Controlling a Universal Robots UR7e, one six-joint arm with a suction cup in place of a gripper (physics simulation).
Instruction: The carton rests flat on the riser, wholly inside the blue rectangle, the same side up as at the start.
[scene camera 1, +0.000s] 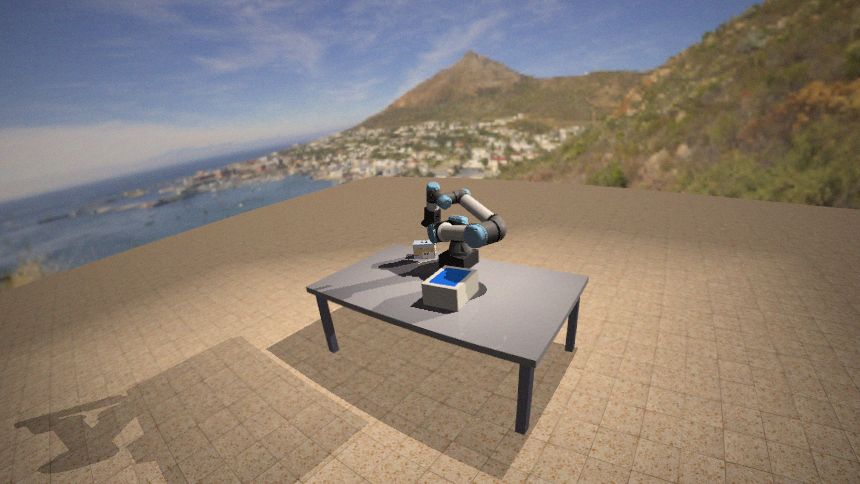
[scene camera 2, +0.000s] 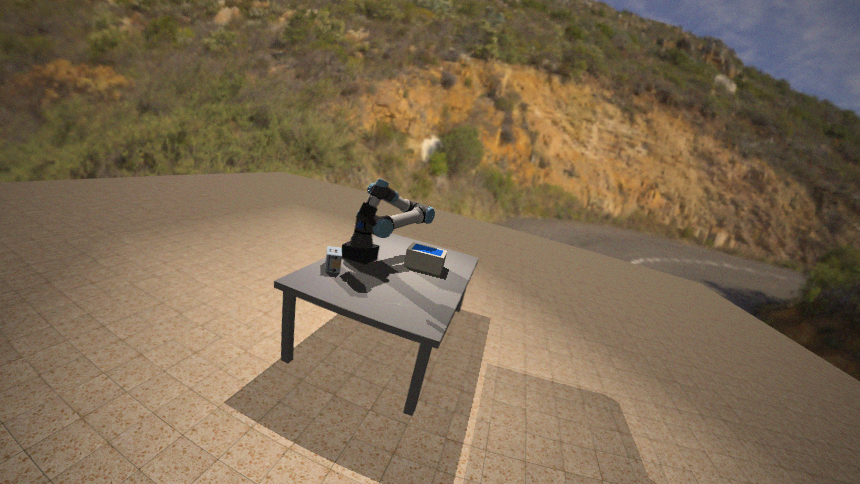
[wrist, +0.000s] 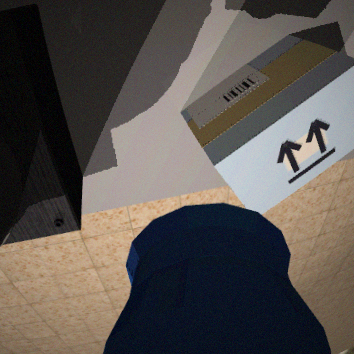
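Pixels of known places: hand, tool point: (scene camera 2: 359, 228) (wrist: 209, 274); arm's base, link origin: (scene camera 1: 460, 251) (scene camera 2: 361, 244).
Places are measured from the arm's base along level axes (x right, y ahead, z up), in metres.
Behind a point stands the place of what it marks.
Note:
The carton (scene camera 1: 424, 250) {z -0.027, x 0.277, y 0.047 m} (scene camera 2: 333, 262) {z -0.026, x 0.363, y 0.060 m} (wrist: 250, 170) {z 0.018, x 0.258, y -0.005 m} stands on the table beside the robot's base. Its pale blue-white top carries two black arrows; a barcode and a brown band show on a side in the wrist view. The riser (scene camera 1: 441, 296) {z -0.019, x -0.282, y 0.494 m} (scene camera 2: 423, 261) {z -0.022, x -0.144, y 0.398 m} is a beige block on the table, apart from the carton. The blue rectangle (scene camera 1: 449, 277) {z 0.034, x -0.246, y 0.387 m} (scene camera 2: 435, 251) {z 0.034, x -0.260, y 0.425 m} on its top bears no carton; a shadow crosses it. My suction gripper (scene camera 1: 428, 225) {z 0.151, x 0.163, y 0.068 m} (wrist: 209, 220) is open and holds nothing. It hangs above the carton's level, and its dark blue cup covers the view near one carton corner.
The arm's black base (scene camera 1: 459, 258) {z 0.000, x -0.065, y 0.090 m} (scene camera 2: 360, 252) {z -0.018, x 0.096, y 0.062 m} (wrist: 40, 150) {z -0.001, x 0.095, y 0.015 m} stands between the carton and the riser at the table's edge. The grey table (scene camera 1: 517, 307) {z -0.086, x -0.593, y 0.286 m} (scene camera 2: 391, 307) {z -0.086, x 0.466, y 0.506 m} has arm shadows across it. Tiled floor shows past the table edge in the wrist view.

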